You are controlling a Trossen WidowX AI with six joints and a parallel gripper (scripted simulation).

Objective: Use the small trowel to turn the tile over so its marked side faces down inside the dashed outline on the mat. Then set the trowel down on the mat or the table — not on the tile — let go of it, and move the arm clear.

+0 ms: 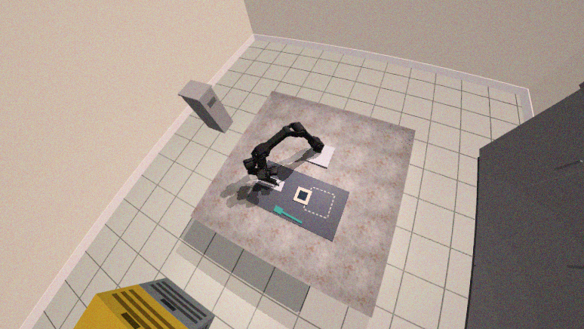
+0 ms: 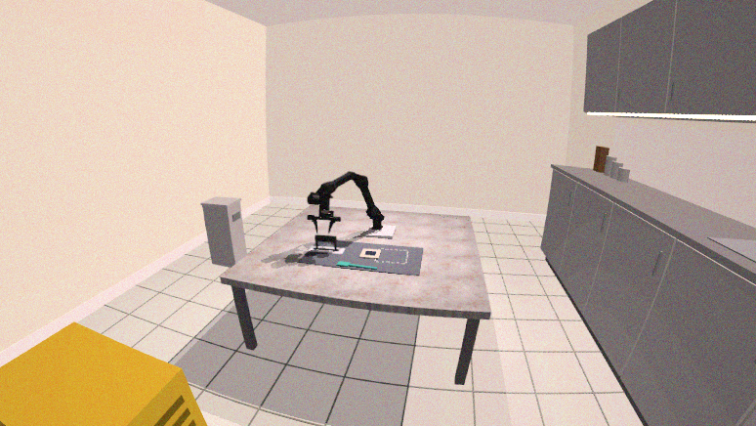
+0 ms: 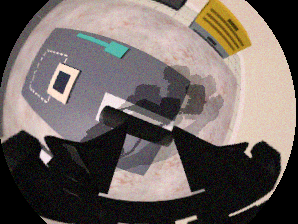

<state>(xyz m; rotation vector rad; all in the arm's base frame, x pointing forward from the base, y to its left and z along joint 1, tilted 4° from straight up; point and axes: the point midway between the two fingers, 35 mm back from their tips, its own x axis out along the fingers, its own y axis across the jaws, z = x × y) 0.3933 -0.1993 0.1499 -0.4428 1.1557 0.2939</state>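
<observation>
Now: gripper tip 1 cm past the dark mat, 23 cm to the right of it and 12 cm above it. From my gripper tip the other things lie so: teal trowel (13 cm ahead, 22 cm to the left, 10 cm below); tile (3 cm behind, 27 cm to the left, 10 cm below).
</observation>
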